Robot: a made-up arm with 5 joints.
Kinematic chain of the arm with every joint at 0, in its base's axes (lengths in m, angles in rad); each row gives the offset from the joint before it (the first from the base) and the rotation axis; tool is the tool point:
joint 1: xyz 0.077 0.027 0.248 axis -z
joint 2: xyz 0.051 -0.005 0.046 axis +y
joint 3: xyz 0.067 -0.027 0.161 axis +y
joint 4: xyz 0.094 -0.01 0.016 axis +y
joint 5: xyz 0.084 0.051 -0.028 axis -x
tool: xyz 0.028 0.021 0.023
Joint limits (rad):
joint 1: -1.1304..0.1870
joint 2: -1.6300..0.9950
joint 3: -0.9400..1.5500
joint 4: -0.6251..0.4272
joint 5: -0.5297..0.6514
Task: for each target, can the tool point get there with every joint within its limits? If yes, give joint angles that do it. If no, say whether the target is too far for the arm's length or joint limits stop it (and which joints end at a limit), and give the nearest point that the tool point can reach.
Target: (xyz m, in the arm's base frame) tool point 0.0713 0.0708 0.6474
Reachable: yes | joints -0.9903 -0.8197 -0.5566 0.2532 -0.0531
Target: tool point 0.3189 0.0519 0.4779
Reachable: yes | joints 0.0451 -0.4901 0.7401 -0.5188 0.2970
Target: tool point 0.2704 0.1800 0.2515
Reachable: yes | joints -0.5907 0.2243 0.9826 -0.0405 -0.3998
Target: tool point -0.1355 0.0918 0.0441
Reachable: no: joint limits stop it (at a limit: joint 1, joint 2, joint 5) | nearest point 0.0761 0.1180 0.1700 | short by 0.248 m
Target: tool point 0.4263 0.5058 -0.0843
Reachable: no: too far | nearest point 0.2918 0.3214 0.1693 | short by 0.341 m
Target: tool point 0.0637 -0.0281 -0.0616
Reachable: no: joint limits stop it (at a limit: joint 1, joint 2, joint 5) | nearest point 0.1960 0.0203 0.1462 | short by 0.251 m
